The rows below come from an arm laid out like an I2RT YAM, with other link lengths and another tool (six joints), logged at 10 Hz.
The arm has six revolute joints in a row. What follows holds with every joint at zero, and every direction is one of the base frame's.
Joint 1 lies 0.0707 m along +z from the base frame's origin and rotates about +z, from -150 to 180 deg.
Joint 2 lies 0.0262 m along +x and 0.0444 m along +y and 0.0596 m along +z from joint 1 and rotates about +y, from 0 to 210 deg.
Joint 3 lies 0.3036 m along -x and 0.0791 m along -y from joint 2 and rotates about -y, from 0 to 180 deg.
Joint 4 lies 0.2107 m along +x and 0.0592 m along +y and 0.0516 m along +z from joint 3 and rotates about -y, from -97 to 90 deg.
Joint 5 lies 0.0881 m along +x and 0.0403 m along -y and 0.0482 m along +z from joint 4 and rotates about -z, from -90 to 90 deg.
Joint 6 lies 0.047 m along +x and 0.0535 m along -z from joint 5 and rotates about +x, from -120 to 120 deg.
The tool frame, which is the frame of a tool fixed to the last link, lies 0.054 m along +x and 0.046 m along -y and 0.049 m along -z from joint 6; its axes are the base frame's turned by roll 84.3, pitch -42.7 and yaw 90 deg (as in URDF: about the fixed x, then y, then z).
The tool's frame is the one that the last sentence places.
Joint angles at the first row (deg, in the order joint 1, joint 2, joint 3, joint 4, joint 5, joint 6):
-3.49 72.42 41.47 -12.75 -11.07 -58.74
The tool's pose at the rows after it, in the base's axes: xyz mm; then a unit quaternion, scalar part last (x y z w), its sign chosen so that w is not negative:
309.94 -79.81 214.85 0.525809 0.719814 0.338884 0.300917
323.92 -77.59 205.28 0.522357 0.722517 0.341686 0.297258
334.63 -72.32 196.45 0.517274 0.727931 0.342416 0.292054
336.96 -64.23 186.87 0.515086 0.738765 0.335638 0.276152
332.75 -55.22 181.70 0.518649 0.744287 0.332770 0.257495
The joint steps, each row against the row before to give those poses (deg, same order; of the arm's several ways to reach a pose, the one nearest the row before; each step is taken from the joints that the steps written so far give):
0.00 5.18 0.00 6.12 -0.07 0.00
0.42 3.67 0.00 3.56 -0.35 -0.02
1.00 2.93 0.00 2.55 0.05 0.00
1.49 1.60 0.00 -0.39 0.30 0.06
1.64 -0.13 0.00 -1.94 0.13 1.27

